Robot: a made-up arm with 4 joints.
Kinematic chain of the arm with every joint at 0, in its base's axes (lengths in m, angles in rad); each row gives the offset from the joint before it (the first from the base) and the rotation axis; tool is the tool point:
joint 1: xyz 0 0 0.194 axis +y
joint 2: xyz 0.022 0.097 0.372 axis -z
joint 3: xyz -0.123 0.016 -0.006 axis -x
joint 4: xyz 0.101 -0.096 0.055 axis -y
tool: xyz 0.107 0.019 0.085
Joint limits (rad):
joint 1: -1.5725..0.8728
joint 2: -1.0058..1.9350
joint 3: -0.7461..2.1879
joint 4: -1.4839..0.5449
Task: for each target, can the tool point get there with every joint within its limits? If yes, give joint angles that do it. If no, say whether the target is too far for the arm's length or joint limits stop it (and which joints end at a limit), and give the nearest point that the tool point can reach.
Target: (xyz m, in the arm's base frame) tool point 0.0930 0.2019 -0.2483
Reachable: no: joint limits stop it (at a limit: joint 1, joint 2, joint 3, joint 4) | nearest point -0.3226 0.2309 0.0518 | short by 0.513 m
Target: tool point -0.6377 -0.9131 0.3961
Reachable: no: too far | nearest point -0.4279 -0.0698 0.3296 | short by 0.872 m
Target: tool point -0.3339 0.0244 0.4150
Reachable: yes | joints -1.3126 0.0763 -0.1670 -0.8821
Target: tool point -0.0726 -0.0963 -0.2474
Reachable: no: joint limits stop it (at a limit: joint 1, joint 2, joint 3) | nearest point -0.3507 0.0166 0.1046 | short by 0.463 m
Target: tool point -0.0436 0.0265 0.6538
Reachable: yes | joints -0.3881 1.0845 1.5899 -0.7201
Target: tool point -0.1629 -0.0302 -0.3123
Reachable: no: joint limits stop it (at a limit: joint 1, joint 2, joint 3) | nearest point -0.3861 0.0350 0.0765 | short by 0.453 m
